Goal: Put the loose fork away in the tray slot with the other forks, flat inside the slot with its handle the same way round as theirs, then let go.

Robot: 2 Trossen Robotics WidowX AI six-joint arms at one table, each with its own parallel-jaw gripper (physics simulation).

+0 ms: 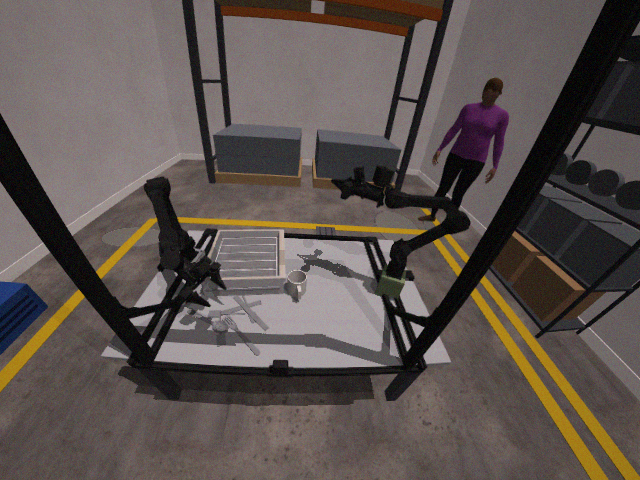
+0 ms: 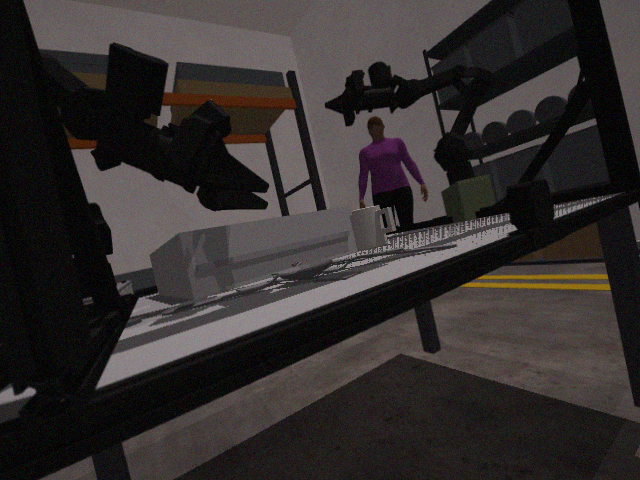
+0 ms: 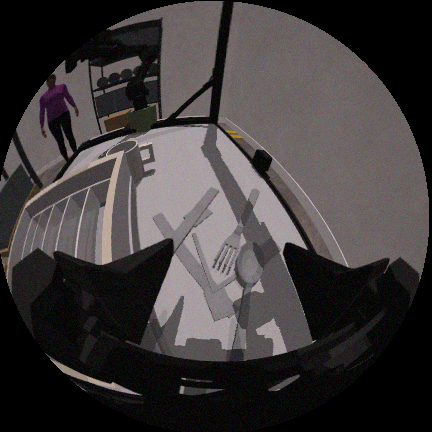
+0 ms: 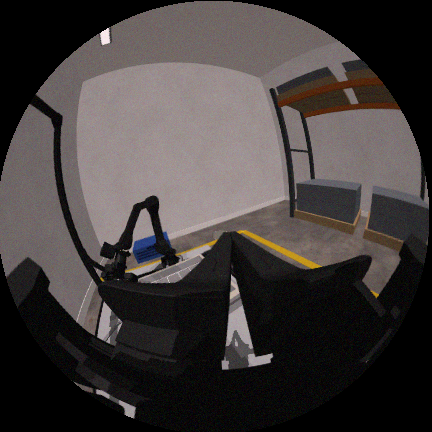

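The loose fork (image 1: 243,336) (image 3: 248,212) lies on the white table near the front, its tines beside a spoon (image 1: 219,326) (image 3: 248,265) and its handle pointing away from the left arm. The slotted tray (image 1: 281,258) (image 2: 289,232) (image 3: 111,215) stands behind it; forks inside it cannot be made out. My left gripper (image 1: 216,296) (image 2: 266,195) (image 3: 230,247) is open and empty, raised above the table near the tray's front left corner and the cutlery pile. My right gripper (image 1: 334,181) (image 2: 326,104) (image 4: 228,237) is shut and empty, high above the far side of the table.
Knife-like pieces (image 1: 253,315) (image 3: 197,212) lie crossed between the fork and the tray. A mug (image 1: 296,281) (image 2: 364,227) (image 3: 131,160) stands at the tray's right front corner. A green block (image 1: 391,285) (image 2: 470,197) (image 3: 142,119) is at the right arm's base. A person (image 1: 475,131) stands beyond the table.
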